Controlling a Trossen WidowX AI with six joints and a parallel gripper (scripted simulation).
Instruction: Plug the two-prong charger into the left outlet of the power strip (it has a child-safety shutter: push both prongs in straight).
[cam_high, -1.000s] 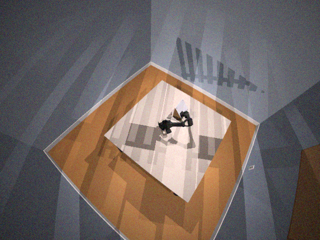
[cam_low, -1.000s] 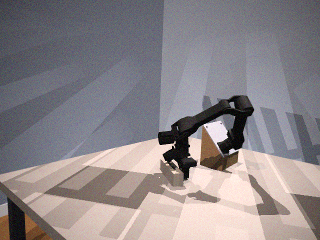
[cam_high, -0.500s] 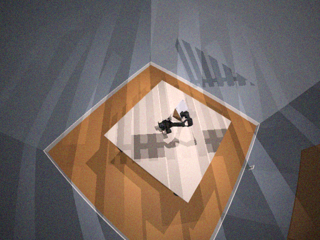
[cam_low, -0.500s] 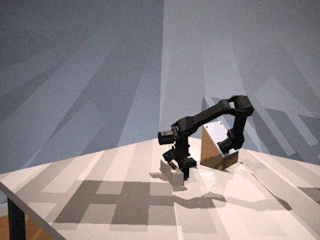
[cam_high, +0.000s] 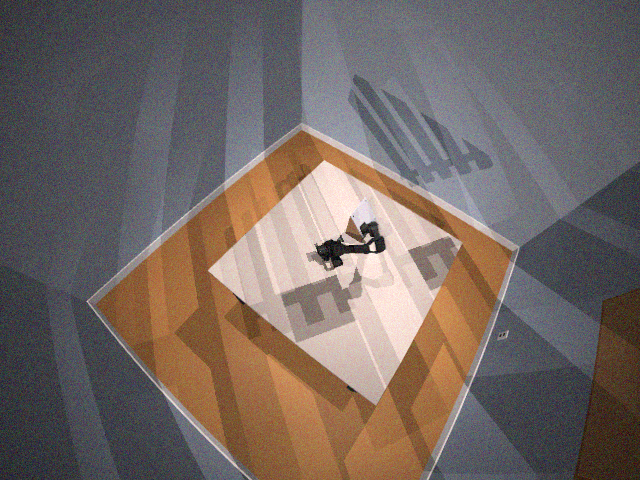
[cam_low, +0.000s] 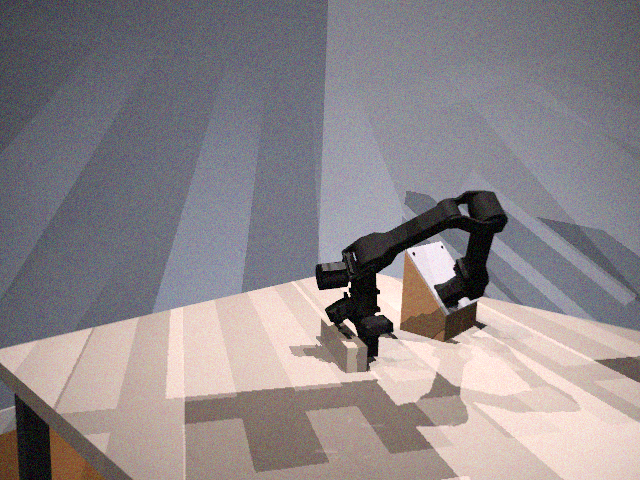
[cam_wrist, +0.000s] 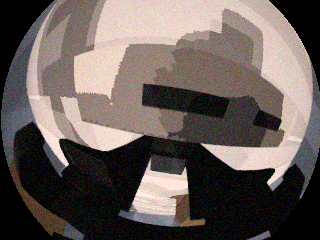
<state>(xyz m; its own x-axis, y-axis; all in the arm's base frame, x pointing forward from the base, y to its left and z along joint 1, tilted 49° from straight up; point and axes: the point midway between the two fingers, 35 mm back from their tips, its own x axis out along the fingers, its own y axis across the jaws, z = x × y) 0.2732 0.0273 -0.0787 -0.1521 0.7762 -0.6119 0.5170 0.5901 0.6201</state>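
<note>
Now: gripper tip 20 mm short of the charger, 10 mm to the left of it and 10 mm below it.
</note>
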